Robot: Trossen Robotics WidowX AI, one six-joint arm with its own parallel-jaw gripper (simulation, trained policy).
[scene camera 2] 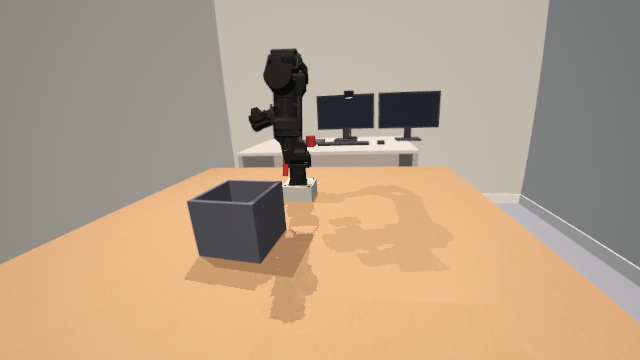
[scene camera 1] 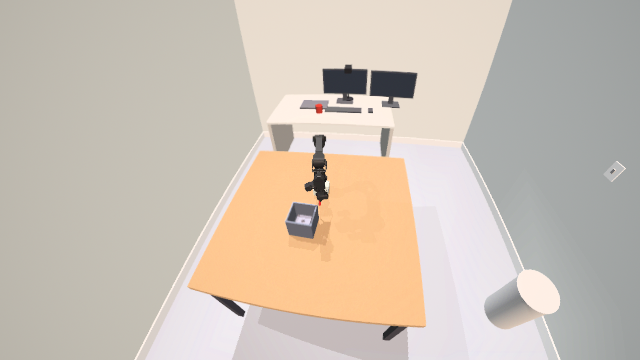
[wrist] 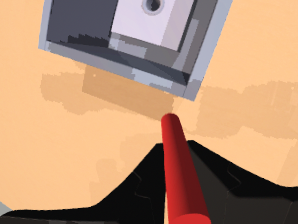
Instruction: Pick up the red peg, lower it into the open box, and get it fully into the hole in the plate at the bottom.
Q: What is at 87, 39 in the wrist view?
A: A grey box.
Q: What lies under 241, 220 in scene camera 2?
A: A grey box.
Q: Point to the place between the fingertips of my gripper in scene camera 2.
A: At 287, 164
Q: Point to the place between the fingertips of my gripper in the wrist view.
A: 175, 148
